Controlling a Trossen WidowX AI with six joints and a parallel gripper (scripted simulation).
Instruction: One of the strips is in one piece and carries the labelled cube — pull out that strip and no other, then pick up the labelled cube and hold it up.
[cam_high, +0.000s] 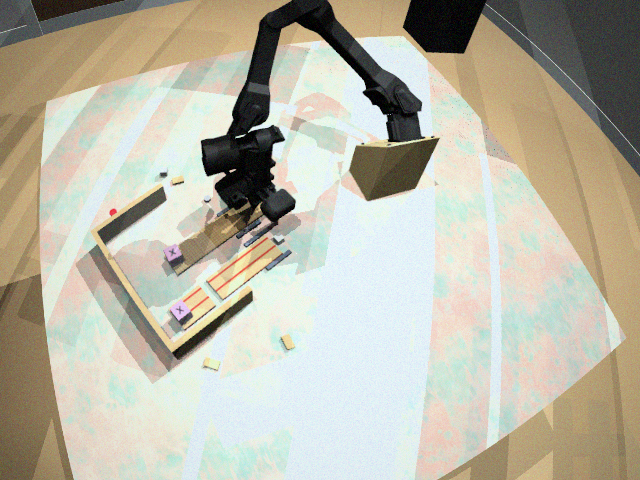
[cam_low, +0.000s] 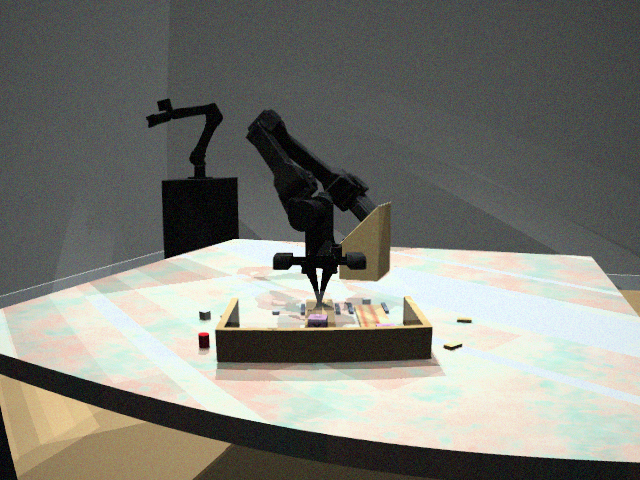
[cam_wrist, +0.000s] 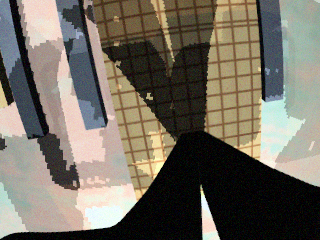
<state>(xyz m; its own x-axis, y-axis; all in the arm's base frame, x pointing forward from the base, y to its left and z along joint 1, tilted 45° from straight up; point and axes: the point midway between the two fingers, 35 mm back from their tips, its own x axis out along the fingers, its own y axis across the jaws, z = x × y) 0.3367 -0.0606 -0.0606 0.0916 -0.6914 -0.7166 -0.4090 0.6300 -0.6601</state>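
The checkered strip lies 90 mm ahead of my gripper tip and 40 mm to the left of it. The rest, counted from my gripper tip: long strip (130 mm to the left, 50 mm ahead); grey disc (100 mm ahead, 50 mm to the right).
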